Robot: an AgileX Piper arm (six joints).
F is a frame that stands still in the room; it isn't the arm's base.
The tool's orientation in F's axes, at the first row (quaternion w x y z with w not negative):
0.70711 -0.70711 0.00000 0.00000
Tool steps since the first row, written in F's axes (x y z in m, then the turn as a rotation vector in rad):
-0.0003 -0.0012 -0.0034 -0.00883 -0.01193 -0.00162
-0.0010 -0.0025 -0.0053 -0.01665 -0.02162 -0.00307
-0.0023 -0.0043 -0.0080 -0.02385 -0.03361 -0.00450
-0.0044 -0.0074 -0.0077 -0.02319 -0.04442 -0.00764
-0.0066 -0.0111 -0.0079 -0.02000 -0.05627 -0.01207
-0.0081 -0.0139 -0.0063 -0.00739 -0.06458 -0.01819
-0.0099 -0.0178 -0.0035 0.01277 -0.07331 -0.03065
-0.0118 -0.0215 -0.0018 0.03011 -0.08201 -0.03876
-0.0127 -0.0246 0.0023 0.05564 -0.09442 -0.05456
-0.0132 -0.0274 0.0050 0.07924 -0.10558 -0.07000
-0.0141 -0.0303 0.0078 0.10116 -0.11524 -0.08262
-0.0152 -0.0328 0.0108 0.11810 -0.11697 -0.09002
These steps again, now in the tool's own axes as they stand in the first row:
-0.0003 0.0034 -0.0012 -0.00883 0.00162 -0.01193
-0.0010 0.0053 -0.0025 -0.01665 0.00307 -0.02162
-0.0023 0.0080 -0.0043 -0.02385 0.00450 -0.03361
-0.0044 0.0077 -0.0074 -0.02319 0.00764 -0.04442
-0.0066 0.0079 -0.0111 -0.02000 0.01207 -0.05627
-0.0081 0.0063 -0.0139 -0.00739 0.01819 -0.06458
-0.0099 0.0035 -0.0178 0.01277 0.03065 -0.07331
-0.0118 0.0018 -0.0215 0.03011 0.03876 -0.08201
-0.0127 -0.0023 -0.0246 0.05564 0.05456 -0.09442
-0.0132 -0.0050 -0.0274 0.07924 0.07000 -0.10558
-0.0141 -0.0078 -0.0303 0.10116 0.08262 -0.11524
-0.0152 -0.0108 -0.0328 0.11810 0.09002 -0.11697

